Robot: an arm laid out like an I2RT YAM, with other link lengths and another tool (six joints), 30 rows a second.
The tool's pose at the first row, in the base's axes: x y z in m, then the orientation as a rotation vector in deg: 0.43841 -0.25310 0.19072 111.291 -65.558 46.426
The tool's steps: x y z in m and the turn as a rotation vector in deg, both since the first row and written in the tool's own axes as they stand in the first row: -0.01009 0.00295 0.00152 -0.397 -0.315 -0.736; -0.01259 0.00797 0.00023 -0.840 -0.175 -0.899; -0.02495 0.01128 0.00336 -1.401 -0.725 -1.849; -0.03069 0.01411 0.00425 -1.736 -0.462 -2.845; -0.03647 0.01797 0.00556 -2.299 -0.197 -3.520; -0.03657 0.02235 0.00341 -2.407 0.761 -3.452; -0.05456 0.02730 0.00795 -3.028 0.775 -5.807; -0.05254 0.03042 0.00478 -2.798 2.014 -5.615; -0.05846 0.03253 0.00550 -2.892 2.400 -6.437; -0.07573 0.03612 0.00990 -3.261 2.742 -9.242; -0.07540 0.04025 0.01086 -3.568 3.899 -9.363; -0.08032 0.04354 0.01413 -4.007 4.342 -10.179; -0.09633 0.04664 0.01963 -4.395 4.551 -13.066
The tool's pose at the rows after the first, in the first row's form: 0.43189 -0.25090 0.18263 111.469 -65.044 45.473; 0.42615 -0.25042 0.18268 111.090 -64.878 45.194; 0.41863 -0.24868 0.17201 111.356 -64.306 43.805; 0.41388 -0.24784 0.16771 111.328 -63.167 43.275; 0.40825 -0.24768 0.16342 110.976 -62.413 42.755; 0.40394 -0.24733 0.16568 110.283 -61.954 43.558; 0.39286 -0.24483 0.15019 110.684 -59.593 41.888; 0.39039 -0.24414 0.15435 110.048 -59.039 43.232; 0.38620 -0.24284 0.14980 110.048 -57.975 43.064; 0.37662 -0.24007 0.13460 110.563 -54.915 41.609; 0.37317 -0.24242 0.13546 109.650 -54.200 42.327; 0.36871 -0.24407 0.13066 109.310 -53.192 41.966; 0.36025 -0.24261 0.11575 109.840 -50.144 40.333
